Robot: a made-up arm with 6 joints.
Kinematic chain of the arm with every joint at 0, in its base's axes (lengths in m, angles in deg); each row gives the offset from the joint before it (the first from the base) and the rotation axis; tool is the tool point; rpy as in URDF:
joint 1: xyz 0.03 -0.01 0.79 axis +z
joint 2: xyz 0.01 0 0.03 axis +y
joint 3: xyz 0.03 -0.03 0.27 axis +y
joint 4: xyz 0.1 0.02 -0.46 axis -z
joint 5: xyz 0 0.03 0.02 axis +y
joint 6: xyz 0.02 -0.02 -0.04 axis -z
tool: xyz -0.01 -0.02 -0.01 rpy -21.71 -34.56 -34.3
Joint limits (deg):
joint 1: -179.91..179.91
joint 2: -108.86..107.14
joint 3: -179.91..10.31
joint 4: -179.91..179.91
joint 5: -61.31..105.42
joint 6: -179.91..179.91
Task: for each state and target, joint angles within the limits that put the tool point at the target. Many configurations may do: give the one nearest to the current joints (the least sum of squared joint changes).
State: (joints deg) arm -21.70 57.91 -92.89 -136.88 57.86 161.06
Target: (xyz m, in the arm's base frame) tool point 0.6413 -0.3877 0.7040
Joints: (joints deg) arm -27.50 63.45 -116.75 -140.60 56.48 163.63
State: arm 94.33 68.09 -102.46 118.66 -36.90 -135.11
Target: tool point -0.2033 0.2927 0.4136
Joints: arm 138.37 74.93 -77.64 125.80 -39.92 -132.42
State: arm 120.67 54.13 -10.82 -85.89 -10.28 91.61
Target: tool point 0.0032 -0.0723 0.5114
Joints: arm 85.43 74.99 -20.60 -75.39 -30.40 98.86
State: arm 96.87 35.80 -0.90 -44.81 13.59 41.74
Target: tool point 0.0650 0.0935 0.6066
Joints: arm 86.34 0.59 1.18 -44.95 33.77 44.72
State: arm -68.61 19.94 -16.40 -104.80 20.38 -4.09
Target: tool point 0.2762 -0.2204 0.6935
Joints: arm -38.92 -5.26 -19.79 -105.85 15.69 -5.30
